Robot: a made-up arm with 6 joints. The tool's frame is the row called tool. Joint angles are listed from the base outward.
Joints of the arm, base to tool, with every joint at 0 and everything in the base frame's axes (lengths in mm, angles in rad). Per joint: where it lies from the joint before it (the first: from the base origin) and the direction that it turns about. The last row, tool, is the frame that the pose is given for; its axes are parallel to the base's.
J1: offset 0 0 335.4 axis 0 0 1
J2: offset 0 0 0 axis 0 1 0
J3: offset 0 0 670 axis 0 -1 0
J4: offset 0 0 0 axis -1 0 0
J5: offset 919 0 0 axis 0 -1 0
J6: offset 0 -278.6 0 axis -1 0 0
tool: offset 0 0 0
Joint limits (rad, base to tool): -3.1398..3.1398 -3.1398..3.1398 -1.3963..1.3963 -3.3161..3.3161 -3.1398..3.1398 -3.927..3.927
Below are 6 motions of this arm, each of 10 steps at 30 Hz.
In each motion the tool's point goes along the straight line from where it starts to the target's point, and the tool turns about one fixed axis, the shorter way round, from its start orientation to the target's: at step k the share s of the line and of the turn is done. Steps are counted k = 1, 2, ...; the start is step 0. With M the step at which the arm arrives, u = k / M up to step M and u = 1 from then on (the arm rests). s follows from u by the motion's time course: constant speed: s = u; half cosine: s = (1 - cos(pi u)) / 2; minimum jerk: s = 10 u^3 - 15 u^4 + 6 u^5.
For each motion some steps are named. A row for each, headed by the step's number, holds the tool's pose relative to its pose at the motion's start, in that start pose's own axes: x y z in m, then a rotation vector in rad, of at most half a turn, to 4 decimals.
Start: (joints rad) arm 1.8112 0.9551 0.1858 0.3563 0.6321 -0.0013
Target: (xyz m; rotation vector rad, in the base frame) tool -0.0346 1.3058 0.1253 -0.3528 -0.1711 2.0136
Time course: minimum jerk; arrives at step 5
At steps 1, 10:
1: 0.0002 -0.0005 -0.0018 -0.0013 0.0007 -0.0005
10: 0.0028 -0.0087 -0.0307 -0.0226 0.0122 -0.0082

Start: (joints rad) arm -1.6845 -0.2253 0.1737 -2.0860 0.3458 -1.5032
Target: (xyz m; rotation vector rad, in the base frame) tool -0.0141 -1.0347 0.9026 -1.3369 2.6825 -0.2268
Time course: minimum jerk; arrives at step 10
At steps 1, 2, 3, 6, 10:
1: 0.0016 0.0009 0.0021 -0.0031 -0.0015 0.0026
2: 0.0107 0.0059 0.0143 -0.0208 -0.0098 0.0176
3: 0.0303 0.0167 0.0403 -0.0586 -0.0277 0.0494
6: 0.1267 0.0699 0.1688 -0.2453 -0.1159 0.2070
10: 0.1856 0.1024 0.2474 -0.3594 -0.1699 0.3032

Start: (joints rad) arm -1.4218 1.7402 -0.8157 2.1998 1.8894 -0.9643
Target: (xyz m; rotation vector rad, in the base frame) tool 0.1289 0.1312 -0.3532 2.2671 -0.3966 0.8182
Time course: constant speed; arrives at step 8
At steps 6, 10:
6: 0.0524 0.0224 -0.1204 0.1543 -0.1177 0.1082
10: 0.0699 0.0298 -0.1605 0.2057 -0.1569 0.1442

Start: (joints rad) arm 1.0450 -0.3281 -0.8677 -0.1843 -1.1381 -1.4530
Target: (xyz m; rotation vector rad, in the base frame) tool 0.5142 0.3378 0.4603 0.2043 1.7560 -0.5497
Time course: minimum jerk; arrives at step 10
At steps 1, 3, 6, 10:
1: -0.0001 0.0000 0.0000 -0.0001 -0.0001 -0.0014
3: -0.0012 0.0005 0.0000 -0.0016 -0.0011 -0.0272
6: -0.0048 0.0022 0.0002 -0.0066 -0.0048 -0.1138
10: -0.0071 0.0033 0.0003 -0.0097 -0.0070 -0.1668

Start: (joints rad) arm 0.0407 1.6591 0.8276 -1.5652 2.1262 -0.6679
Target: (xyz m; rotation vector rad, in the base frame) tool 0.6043 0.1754 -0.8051 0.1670 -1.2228 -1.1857
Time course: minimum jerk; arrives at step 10
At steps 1, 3, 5, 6, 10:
1: -0.0004 -0.0022 0.0041 -0.0032 0.0006 0.0027
3: -0.0079 -0.0410 0.0772 -0.0606 0.0105 0.0513
5: -0.0242 -0.1258 0.2368 -0.1859 0.0323 0.1574
6: -0.0330 -0.1718 0.3232 -0.2537 0.0441 0.2148
10: -0.0484 -0.2517 0.4735 -0.3717 0.0646 0.3147

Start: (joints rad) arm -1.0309 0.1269 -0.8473 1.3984 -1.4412 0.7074
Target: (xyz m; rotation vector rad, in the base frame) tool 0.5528 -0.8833 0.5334 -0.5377 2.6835 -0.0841
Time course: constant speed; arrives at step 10
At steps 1, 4, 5, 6, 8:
1: -0.0109 -0.0194 -0.0141 0.0265 -0.0178 0.0048
4: -0.0436 -0.0778 -0.0565 0.1061 -0.0713 0.0193
5: -0.0546 -0.0972 -0.0707 0.1327 -0.0891 0.0241
6: -0.0655 -0.1167 -0.0848 0.1592 -0.1069 0.0289
8: -0.0873 -0.1556 -0.1131 0.2123 -0.1425 0.0386

